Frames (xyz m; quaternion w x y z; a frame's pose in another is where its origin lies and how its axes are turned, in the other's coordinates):
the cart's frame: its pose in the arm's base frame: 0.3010 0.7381 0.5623 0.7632 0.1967 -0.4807 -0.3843
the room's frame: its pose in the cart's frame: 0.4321 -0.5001 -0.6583 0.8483 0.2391 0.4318 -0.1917
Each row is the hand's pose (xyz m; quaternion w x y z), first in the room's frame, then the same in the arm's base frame.
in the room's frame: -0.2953 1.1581 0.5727 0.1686 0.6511 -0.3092 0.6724
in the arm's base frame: 0.5246 -0.1288 1.4630 0.1295 -0.4072 0.8352 -0.3462
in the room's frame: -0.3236 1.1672 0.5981 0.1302 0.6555 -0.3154 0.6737
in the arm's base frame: 0.4903 -0.1327 1.4814 0.1608 -0.3853 0.8367 -0.3544
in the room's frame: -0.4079 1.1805 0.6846 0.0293 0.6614 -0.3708 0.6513
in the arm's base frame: 0.3792 -0.1549 1.5254 0.2519 -0.3162 0.8520 -0.3326
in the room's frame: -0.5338 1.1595 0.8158 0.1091 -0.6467 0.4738 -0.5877
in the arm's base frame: 0.2024 -0.1942 1.5521 0.3756 -0.2017 0.8667 -0.2591
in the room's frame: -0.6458 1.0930 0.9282 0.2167 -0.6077 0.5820 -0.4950
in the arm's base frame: 0.0360 -0.2311 1.5288 0.4705 -0.0905 0.8649 -0.1495
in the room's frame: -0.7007 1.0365 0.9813 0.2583 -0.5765 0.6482 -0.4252
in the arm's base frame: -0.0502 -0.2502 1.4938 0.5099 -0.0335 0.8571 -0.0652
